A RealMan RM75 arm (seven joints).
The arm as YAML. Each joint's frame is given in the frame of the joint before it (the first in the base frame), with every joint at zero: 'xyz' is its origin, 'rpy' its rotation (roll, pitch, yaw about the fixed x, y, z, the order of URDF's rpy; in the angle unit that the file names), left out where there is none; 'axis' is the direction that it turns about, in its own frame. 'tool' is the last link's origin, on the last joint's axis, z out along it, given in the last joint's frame.
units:
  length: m
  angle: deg
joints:
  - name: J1
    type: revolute
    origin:
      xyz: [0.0, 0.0, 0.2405]
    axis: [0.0, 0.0, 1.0]
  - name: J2
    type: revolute
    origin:
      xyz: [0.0, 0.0, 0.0]
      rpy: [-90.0, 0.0, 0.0]
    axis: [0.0, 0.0, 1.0]
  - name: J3
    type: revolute
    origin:
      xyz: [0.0, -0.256, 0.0]
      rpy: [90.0, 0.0, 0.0]
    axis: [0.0, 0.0, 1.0]
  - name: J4
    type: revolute
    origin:
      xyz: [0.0, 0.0, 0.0]
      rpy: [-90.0, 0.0, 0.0]
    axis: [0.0, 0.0, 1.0]
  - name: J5
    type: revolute
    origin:
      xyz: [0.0, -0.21, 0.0]
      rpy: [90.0, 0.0, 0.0]
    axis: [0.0, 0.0, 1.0]
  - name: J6
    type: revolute
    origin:
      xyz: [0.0, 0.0, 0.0]
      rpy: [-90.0, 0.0, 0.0]
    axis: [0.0, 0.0, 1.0]
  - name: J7
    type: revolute
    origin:
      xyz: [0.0, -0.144, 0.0]
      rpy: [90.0, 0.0, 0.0]
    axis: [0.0, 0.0, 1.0]
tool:
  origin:
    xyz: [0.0, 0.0, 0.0]
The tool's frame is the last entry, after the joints.
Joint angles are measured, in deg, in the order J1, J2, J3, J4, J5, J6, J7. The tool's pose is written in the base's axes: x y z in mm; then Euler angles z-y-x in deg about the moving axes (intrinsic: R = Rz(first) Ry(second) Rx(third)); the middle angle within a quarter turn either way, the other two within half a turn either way. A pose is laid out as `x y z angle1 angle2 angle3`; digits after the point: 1 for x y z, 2 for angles.
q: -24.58 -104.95 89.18 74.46 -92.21 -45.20 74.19
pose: -146.1 399.5 59.4 4.85 -26.81 -143.49
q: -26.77 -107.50 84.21 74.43 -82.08 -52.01 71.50
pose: -144.6 401.5 55.5 5.12 -21.55 -145.62
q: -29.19 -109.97 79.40 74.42 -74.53 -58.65 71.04
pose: -140.6 402.6 52.6 4.65 -17.30 -147.69
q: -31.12 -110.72 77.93 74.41 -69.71 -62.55 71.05
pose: -137.8 402.9 48.7 3.78 -12.98 -149.47
